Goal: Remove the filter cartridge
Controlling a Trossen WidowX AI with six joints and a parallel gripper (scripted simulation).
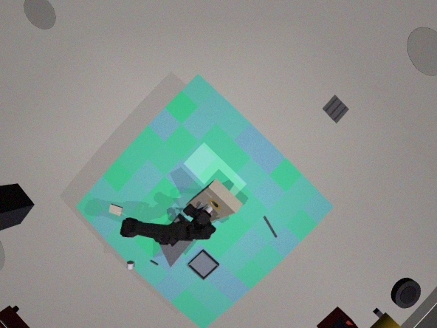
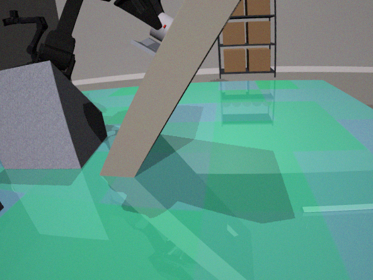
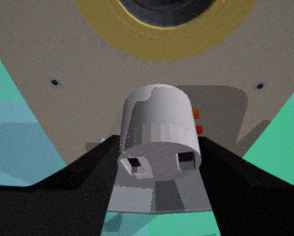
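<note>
The dark-rimmed tray lies 350 mm behind my gripper tip, 280 mm to the right of it and 230 mm below it. Also, from my gripper tip: small beige box: 510 mm behind, 420 mm to the left, 230 mm below; then round grey filter cartridge: right at my gripper tip.
</note>
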